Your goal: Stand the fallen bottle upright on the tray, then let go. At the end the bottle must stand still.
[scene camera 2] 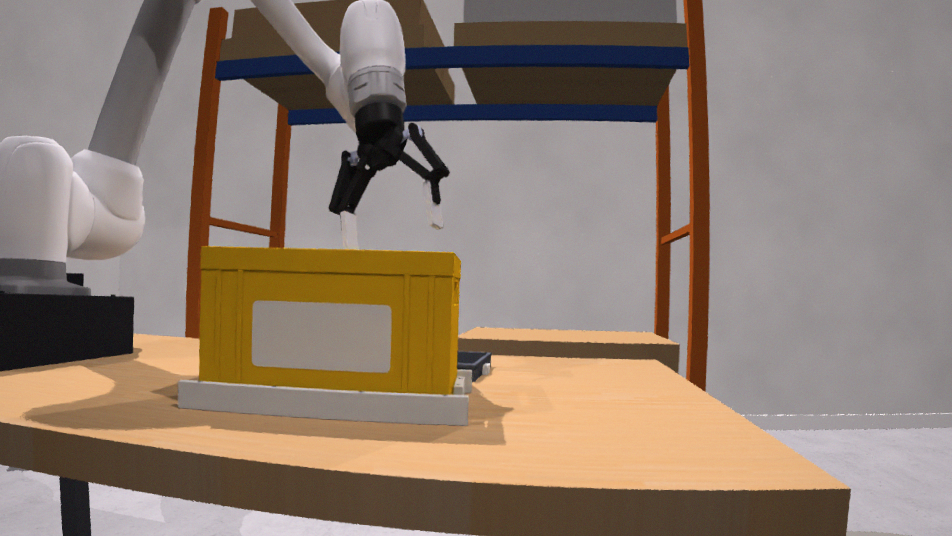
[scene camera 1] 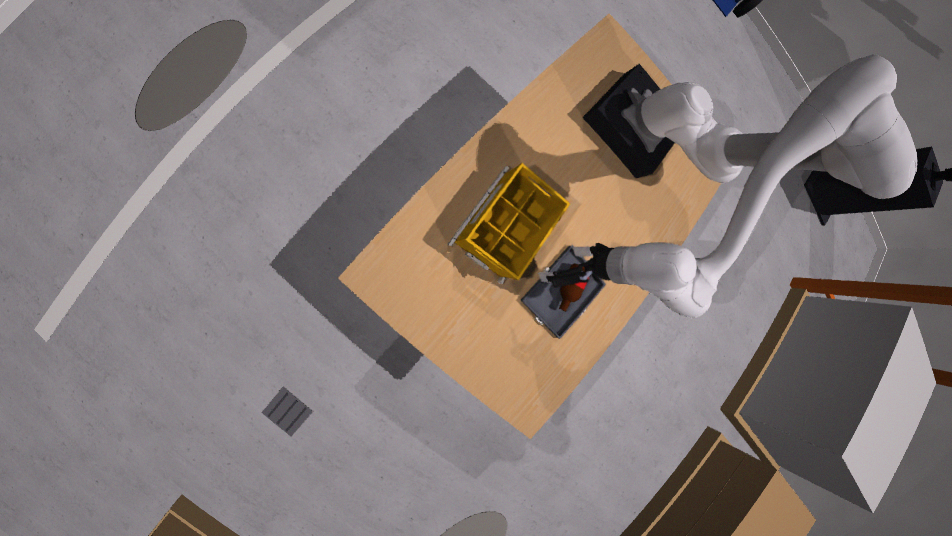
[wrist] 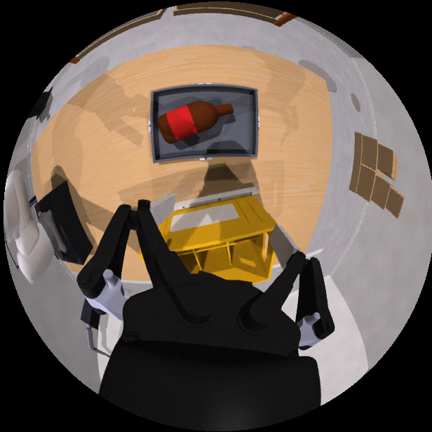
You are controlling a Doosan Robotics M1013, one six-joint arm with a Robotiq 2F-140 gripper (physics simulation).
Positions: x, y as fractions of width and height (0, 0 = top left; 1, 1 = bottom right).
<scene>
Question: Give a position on a dark grey tray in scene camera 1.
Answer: At 0.57, 0.56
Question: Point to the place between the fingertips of my gripper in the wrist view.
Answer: At 0.52, 0.50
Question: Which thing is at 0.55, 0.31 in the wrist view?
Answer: A dark grey tray.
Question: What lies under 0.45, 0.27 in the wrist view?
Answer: A brown bottle.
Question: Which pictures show my gripper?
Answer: Scene camera 2, scene camera 1 and the wrist view: all of them.
</scene>
